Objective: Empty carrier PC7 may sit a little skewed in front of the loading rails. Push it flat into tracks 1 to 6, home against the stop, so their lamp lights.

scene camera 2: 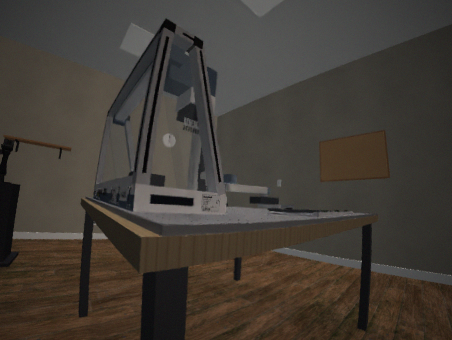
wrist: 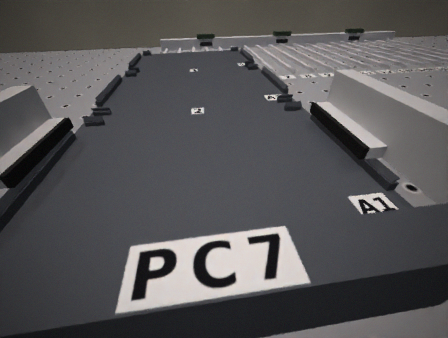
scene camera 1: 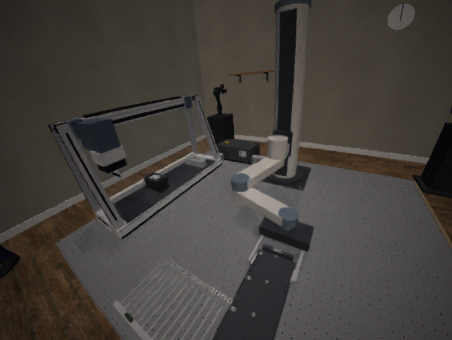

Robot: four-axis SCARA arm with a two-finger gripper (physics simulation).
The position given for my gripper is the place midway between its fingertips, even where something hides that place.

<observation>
I see my gripper [scene camera 1: 269,271] and a carrier PC7 [wrist: 198,191].
</observation>
